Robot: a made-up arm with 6 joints. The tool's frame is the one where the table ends. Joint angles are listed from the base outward.
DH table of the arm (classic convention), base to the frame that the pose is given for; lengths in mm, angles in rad. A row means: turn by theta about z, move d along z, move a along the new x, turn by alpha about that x. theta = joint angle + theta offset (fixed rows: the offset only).
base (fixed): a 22.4; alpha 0; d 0; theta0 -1.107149
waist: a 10; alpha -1.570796; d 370; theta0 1.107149
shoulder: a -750.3; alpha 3.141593; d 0; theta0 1.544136
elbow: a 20; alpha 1.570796; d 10; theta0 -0.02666
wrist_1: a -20; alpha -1.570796; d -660; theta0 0
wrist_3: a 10; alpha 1.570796; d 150; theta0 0
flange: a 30; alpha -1.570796; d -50; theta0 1.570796
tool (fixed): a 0; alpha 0; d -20; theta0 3.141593
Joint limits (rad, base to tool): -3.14..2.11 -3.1..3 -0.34..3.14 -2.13..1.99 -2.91..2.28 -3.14..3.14
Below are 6 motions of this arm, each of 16 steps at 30 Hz.
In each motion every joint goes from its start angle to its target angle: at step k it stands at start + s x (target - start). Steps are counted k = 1, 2, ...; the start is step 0. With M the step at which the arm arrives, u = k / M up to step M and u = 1 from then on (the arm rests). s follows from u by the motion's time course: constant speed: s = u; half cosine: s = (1 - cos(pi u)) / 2; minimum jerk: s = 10 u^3 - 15 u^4 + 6 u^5.
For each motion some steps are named. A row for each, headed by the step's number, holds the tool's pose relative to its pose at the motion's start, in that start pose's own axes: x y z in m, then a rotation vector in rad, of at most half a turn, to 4 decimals.
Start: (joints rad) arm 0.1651 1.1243 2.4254 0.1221 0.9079 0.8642
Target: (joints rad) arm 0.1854 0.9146 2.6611 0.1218 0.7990 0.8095
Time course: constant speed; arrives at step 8
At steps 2, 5, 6, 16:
2: -0.0421 -0.0917 0.0239 -0.0457 -0.0071 -0.0708
5: -0.1170 -0.2176 0.0676 -0.1152 -0.0176 -0.1764
6: -0.1449 -0.2562 0.0840 -0.1386 -0.0210 -0.2114
16: -0.2043 -0.3277 0.1194 -0.1858 -0.0278 -0.2813

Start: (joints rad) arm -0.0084 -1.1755 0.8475 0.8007 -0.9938 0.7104
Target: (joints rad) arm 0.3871 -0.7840 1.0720 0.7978 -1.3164 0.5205
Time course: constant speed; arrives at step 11
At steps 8, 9, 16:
8: 0.1552 -0.3871 -0.0792 0.1705 -0.2462 0.4350
9: 0.1848 -0.4287 -0.0840 0.1921 -0.2715 0.4896
16: 0.2492 -0.5059 -0.0894 0.2355 -0.3179 0.5987

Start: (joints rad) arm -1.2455 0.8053 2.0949 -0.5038 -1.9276 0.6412
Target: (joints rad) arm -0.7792 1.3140 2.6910 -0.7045 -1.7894 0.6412
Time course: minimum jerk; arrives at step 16
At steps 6, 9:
6: 0.0478 -0.1499 0.0413 -0.1259 0.0986 0.0995
9: 0.1530 -0.3208 0.0889 -0.2843 0.2098 0.2298

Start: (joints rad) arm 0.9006 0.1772 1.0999 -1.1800 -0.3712 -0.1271
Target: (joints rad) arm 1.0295 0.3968 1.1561 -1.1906 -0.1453 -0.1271
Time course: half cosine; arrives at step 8
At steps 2, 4, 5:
2: -0.0329 -0.0175 -0.0177 -0.0146 -0.0216 -0.0091
4: -0.1115 -0.0566 -0.0671 -0.0488 -0.0709 -0.0342
5: -0.1533 -0.0758 -0.0975 -0.0667 -0.0959 -0.0494

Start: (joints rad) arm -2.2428 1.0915 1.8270 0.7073 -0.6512 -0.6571
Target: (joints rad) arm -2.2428 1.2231 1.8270 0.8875 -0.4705 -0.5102
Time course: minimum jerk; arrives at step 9
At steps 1, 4, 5, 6, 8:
1: 0.0004 -0.0007 -0.0016 -0.0010 0.0039 0.0002
4: 0.0126 -0.0237 -0.0541 -0.0342 0.1370 0.0095
5: 0.0193 -0.0350 -0.0828 -0.0511 0.2093 0.0167
6: 0.0256 -0.0446 -0.1092 -0.0661 0.2751 0.0247
8: 0.0323 -0.0542 -0.1375 -0.0816 0.3452 0.0348

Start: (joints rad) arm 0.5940 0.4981 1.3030 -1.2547 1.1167 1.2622
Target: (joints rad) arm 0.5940 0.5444 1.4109 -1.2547 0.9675 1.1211
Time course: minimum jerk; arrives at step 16
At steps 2, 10, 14, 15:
2: 0.0005 -0.0002 -0.0001 0.0002 -0.0031 0.0021
10: 0.0202 -0.0085 -0.0025 0.0139 -0.1393 0.0956
14: 0.0272 -0.0111 -0.0030 0.0203 -0.1884 0.1298
15: 0.0275 -0.0113 -0.0030 0.0206 -0.1911 0.1316

